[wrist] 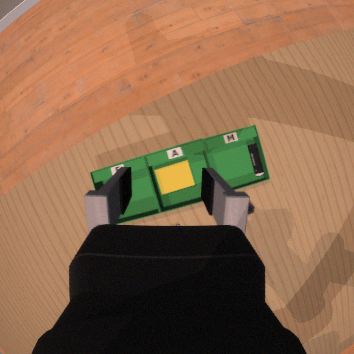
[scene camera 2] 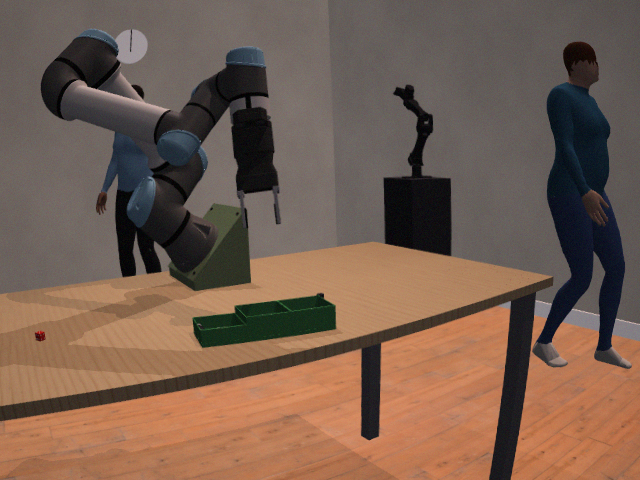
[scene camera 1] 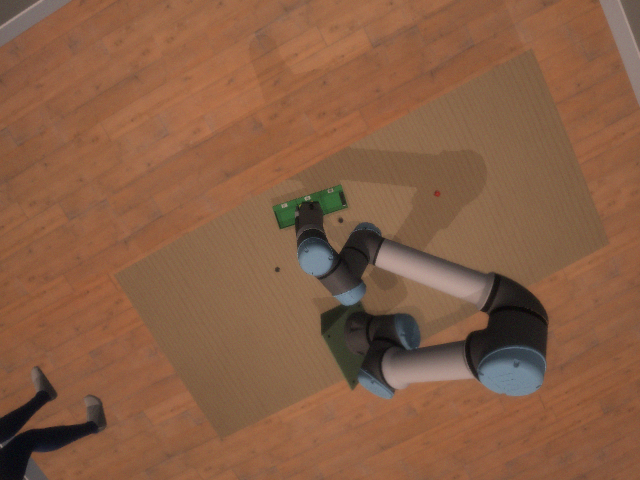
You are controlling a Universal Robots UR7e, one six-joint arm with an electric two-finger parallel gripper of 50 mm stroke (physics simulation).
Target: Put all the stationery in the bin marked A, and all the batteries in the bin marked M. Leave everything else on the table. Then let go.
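Places are measured from the arm's base along level axes (x ahead, y left, z up), in metres.
Pixels of known places: gripper, between the fingertips: [wrist: 166,181] [scene camera 2: 262,226]; arm's base, origin of its link: [scene camera 2: 198,249] [scene camera 1: 358,333].
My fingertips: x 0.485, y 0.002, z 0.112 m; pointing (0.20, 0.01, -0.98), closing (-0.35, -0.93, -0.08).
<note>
Ahead of a thing's pixels: the offset from my fingertips to its top centre. "spot": to the spot under its first point. Level surfaces: height alone.
My gripper [scene camera 1: 310,206] [scene camera 2: 262,224] [wrist: 166,181] is open and empty, pointing down high above the green three-part bin tray {dx -0.006, dy -0.007, dz -0.150 m} [scene camera 1: 284,215] [scene camera 2: 268,328]. A flat yellow pad {dx -0.006, dy +0.004, dz -0.179 m} [wrist: 174,177] lies in the middle bin, marked A {spot: dx -0.002, dy -0.038, dz -0.189 m} [wrist: 199,164]. In scene camera 1, the arm mostly hides it. A black battery {dx -0.024, dy -0.123, dz -0.175 m} [scene camera 1: 342,198] [wrist: 255,160] lies along the outer end of the bin marked M {spot: dx -0.013, dy -0.073, dz -0.189 m} [scene camera 1: 328,201] [wrist: 227,165]. The third bin {spot: dx -0.014, dy +0.062, dz -0.189 m} [wrist: 141,194] is partly hidden by a finger in the wrist view; its marking is partly covered.
A dark nut {dx -0.094, dy -0.089, dz -0.188 m} [scene camera 1: 340,220] [wrist: 250,208] lies on the table {dz -0.196 m} [scene camera 1: 232,335] near bin M, partly behind a finger in the wrist view. Another small dark piece {dx -0.176, dy +0.194, dz -0.188 m} [scene camera 1: 277,269] lies farther left. A red die {dx -0.130, dy -0.446, dz -0.180 m} [scene camera 1: 437,193] [scene camera 2: 40,335] lies well off beyond bin M's end.
</note>
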